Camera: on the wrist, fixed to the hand. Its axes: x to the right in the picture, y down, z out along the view.
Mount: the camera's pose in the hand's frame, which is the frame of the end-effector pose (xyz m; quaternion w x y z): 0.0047 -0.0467 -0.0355 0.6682 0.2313 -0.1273 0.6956
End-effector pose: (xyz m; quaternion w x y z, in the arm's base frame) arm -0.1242 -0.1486 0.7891 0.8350 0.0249 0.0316 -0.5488
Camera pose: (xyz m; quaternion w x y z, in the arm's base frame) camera -0.1661 -0.1687 0.7530 0.9379 0.1619 -0.2294 0.2036
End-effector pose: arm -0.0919 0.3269 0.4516 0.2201 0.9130 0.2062 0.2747
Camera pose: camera -0.1213 0.3777 0.4562 0.2289 -0.8394 0.4618 -0.1727
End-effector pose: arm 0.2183 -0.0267 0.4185 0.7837 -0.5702 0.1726 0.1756
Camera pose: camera 0.2420 -0.0737 0.4449 0.5554 -0.0573 0.4528 0.6951
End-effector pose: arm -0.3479 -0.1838 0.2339 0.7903 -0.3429 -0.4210 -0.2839
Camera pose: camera -0.3634 -0.2405 0.2375 0.7513 -0.3753 -0.2091 0.5010
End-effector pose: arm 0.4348 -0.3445 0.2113 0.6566 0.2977 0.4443 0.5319
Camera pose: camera 0.4233 -0.3549 0.1545 0.0564 0.7275 0.1292 0.6714
